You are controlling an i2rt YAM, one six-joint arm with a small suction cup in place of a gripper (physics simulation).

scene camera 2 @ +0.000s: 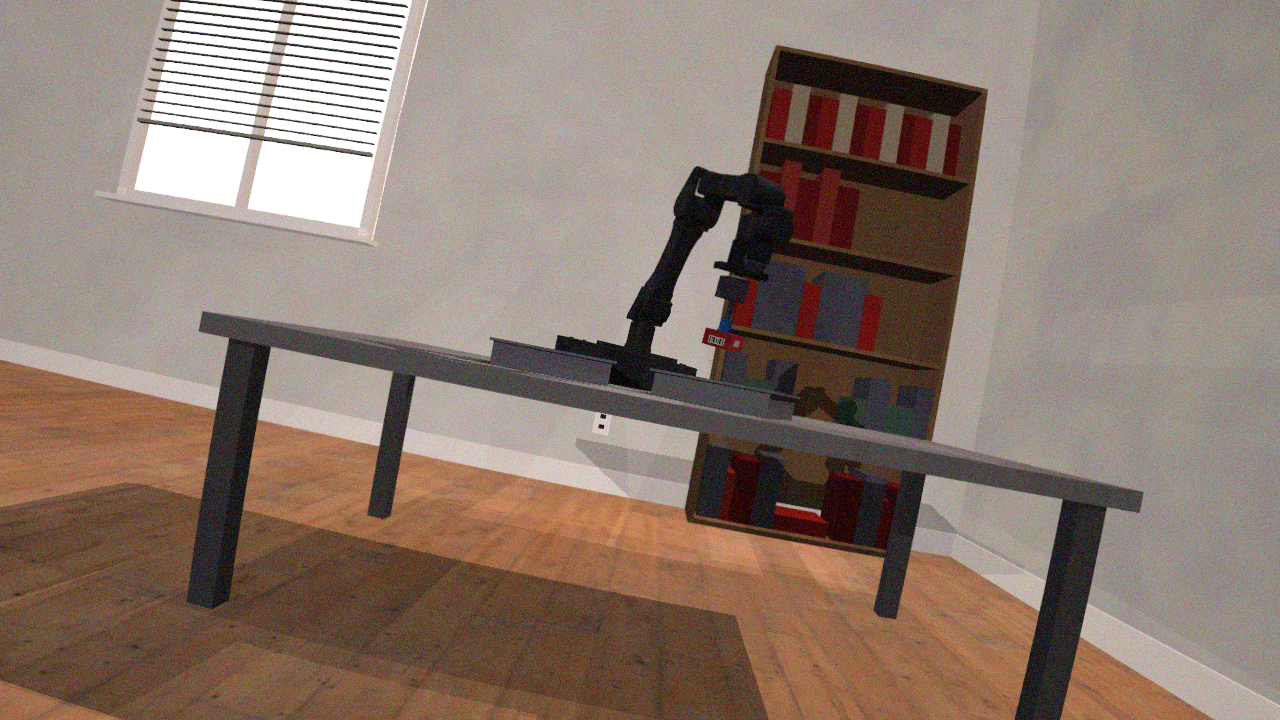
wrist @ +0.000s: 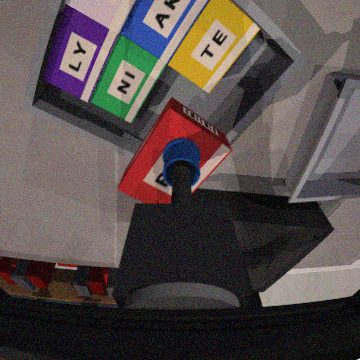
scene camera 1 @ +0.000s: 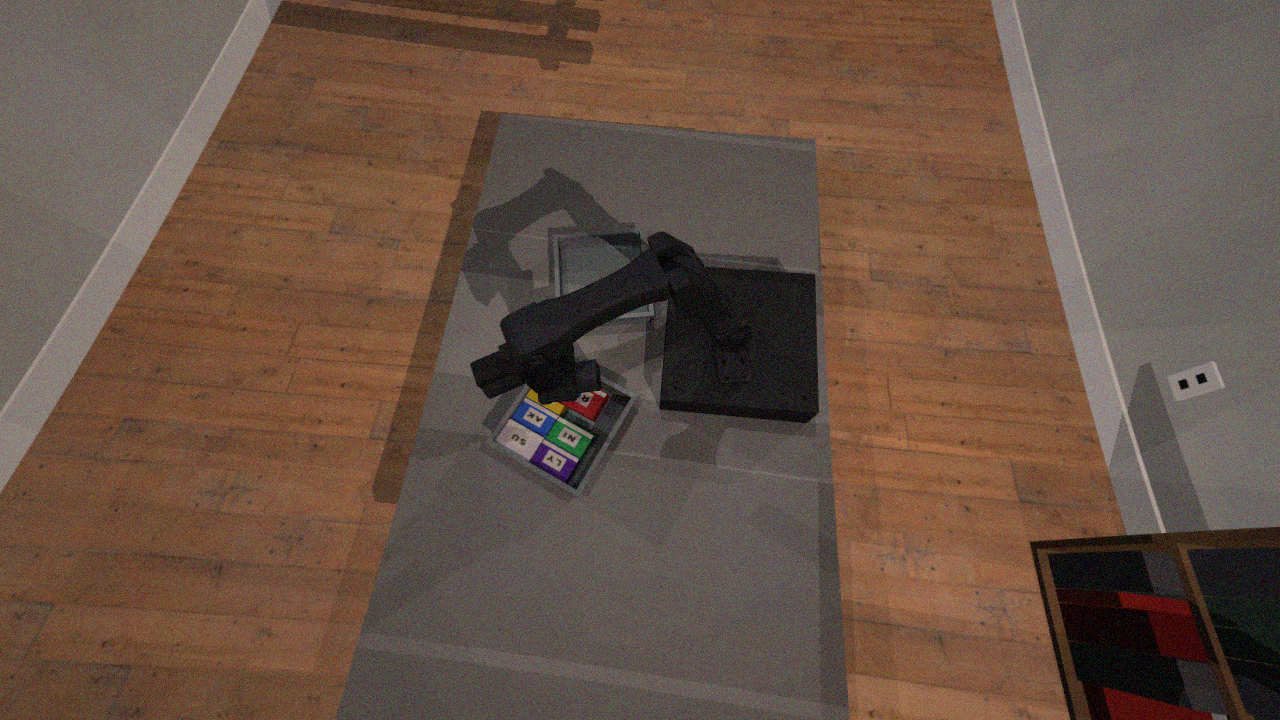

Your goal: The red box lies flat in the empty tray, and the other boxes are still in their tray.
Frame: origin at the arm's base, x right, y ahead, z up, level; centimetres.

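Seen in the pictures: hand, tool point: (scene camera 2: 722, 336) (wrist: 181, 148); arm's base, link origin: (scene camera 2: 636, 353) (scene camera 1: 728, 340).
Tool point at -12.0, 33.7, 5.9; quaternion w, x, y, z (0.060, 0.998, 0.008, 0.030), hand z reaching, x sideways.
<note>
Offsets run from my tool point to a thing's middle, as dx, dy, dz. Level surfaces: height alone.
My suction cup (scene camera 2: 725, 325) (wrist: 181, 162) is shut on the red box {-0.8, -1.5, -0.5} (scene camera 1: 586, 404) (scene camera 2: 723, 341) (wrist: 150, 156) by its labelled top. The red box hangs above the full tray {-2.2, +3.3, -11.5} (scene camera 1: 534, 469) (scene camera 2: 716, 394) (wrist: 85, 129), slightly tilted in scene camera 2. In that tray lie a yellow box {+3.9, +6.4, -11.8} (scene camera 1: 547, 405) (wrist: 192, 70), a blue box {-1.0, +9.6, -12.0} (scene camera 1: 520, 413) (wrist: 137, 37), a green box {-5.8, +2.4, -12.2} (scene camera 1: 584, 434) (wrist: 135, 60), a white box {-5.8, +12.8, -11.7} (scene camera 1: 510, 446) (wrist: 90, 7) and a purple box {-10.6, +5.5, -12.0} (scene camera 1: 567, 471) (wrist: 92, 37). The empty tray {+33.1, -6.7, -11.5} (scene camera 1: 590, 264) (scene camera 2: 550, 360) (wrist: 312, 142) is partly hidden by my arm in scene camera 1.
The trays stand on the grey table {dz -14.2} (scene camera 1: 644, 573) (scene camera 2: 895, 447). The black base plate (scene camera 1: 769, 358) under my arm is beside both trays. A bookshelf (scene camera 2: 971, 197) stands behind the table in scene camera 2.
</note>
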